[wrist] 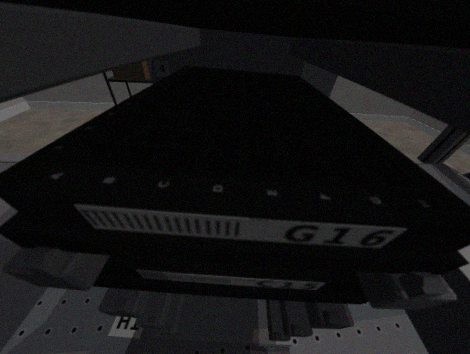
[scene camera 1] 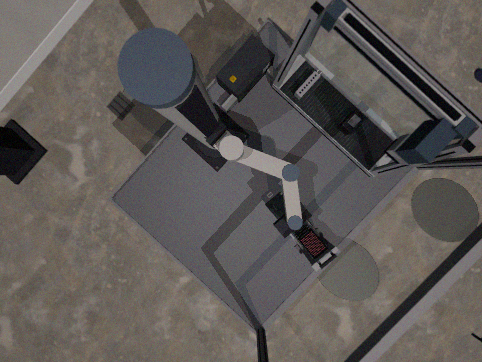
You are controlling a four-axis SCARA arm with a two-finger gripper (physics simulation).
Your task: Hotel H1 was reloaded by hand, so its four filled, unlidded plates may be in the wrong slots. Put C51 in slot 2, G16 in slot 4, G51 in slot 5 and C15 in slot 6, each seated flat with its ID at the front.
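Frame: origin at the arm's base, x ahead, y left, z up, level; centimetres.
Seen in the pictures: gripper, between the fingertips: (wrist: 239, 126).
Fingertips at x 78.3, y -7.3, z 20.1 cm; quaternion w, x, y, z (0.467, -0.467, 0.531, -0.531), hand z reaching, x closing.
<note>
Offsets run from my fingertips to a thing's top centre. "spot": to the spot under its first point. Level surfaces: height alone.
My gripper (scene camera 1: 303, 232) is shut on plate C15; the arm and plates hide most of its fingers. C15 {dx -2.2, dy +0.3, dz -0.3 cm} (wrist: 230, 279) is level, its dim front label just below plate G16 {dx -2.3, dy +0.3, dz +2.5 cm} (wrist: 240, 230), which hides its wells. G16 lies level on side brackets, ID facing the camera. The front of C15 is low in hotel H1 (scene camera 1: 326, 258) (wrist: 410, 291); I cannot tell whether it touches its supports. A plate with red wells {dx -2.3, dy +0.3, dz +9.6 cm} (scene camera 1: 313, 243) lies on top of the hotel; its ID is not readable. The IDs C51 and G51 do not show in either view.
The hotel stands near an edge of the grey deck {dz -18.8 cm} (scene camera 1: 165, 195). An H1 tag {dx -6.7, dy +10.7, dz -18.8 cm} (wrist: 127, 325) is on the perforated base. A framed glass enclosure (scene camera 1: 455, 112) and a dark box with a yellow button {spot: dx -87.3, dy +48.3, dz -7.3 cm} (scene camera 1: 250, 67) stand behind. Orange-brown boxes (wrist: 131, 71) sit on a distant shelf.
</note>
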